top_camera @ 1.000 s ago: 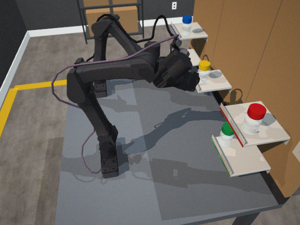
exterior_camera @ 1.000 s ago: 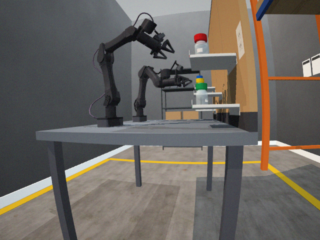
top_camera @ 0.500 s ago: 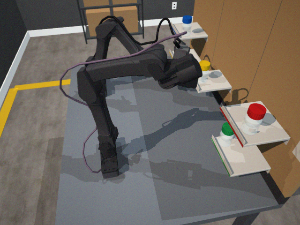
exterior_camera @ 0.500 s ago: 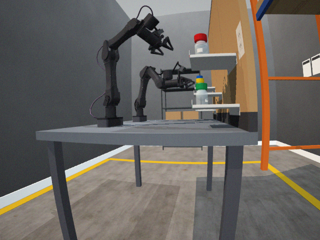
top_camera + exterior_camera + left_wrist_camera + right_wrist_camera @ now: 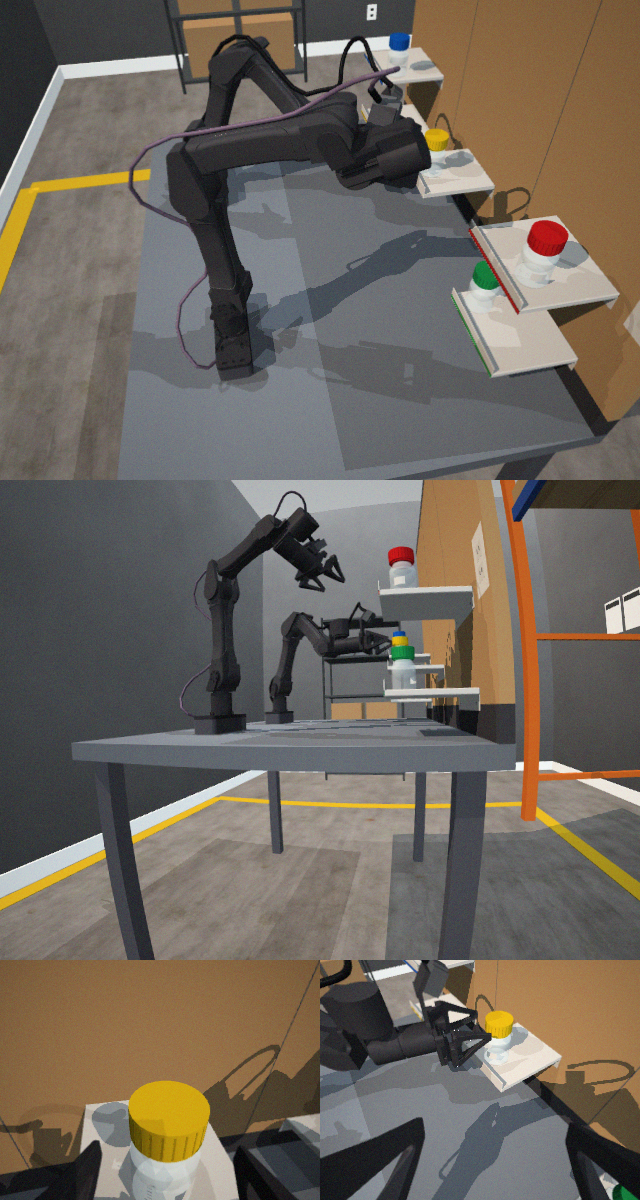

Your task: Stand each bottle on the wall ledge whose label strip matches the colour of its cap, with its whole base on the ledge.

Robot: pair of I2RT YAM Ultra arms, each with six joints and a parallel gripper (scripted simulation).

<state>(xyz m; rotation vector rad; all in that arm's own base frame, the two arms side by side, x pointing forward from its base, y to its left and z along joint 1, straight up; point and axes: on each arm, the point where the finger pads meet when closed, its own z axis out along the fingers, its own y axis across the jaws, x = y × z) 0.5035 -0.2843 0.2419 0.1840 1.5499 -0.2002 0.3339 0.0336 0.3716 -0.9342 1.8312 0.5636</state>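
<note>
The yellow-capped bottle lies 5 cm below my left hand, 4 cm ahead of it and 1 cm to the right of it. Round my left hand: blue-capped bottle: 32 cm to the left, 6 cm ahead, 5 cm above; then green-capped bottle: 35 cm to the right, 15 cm below, 2 cm ahead; then brown wall: 18 cm ahead, 16 cm above, 3 cm to the right.
</note>
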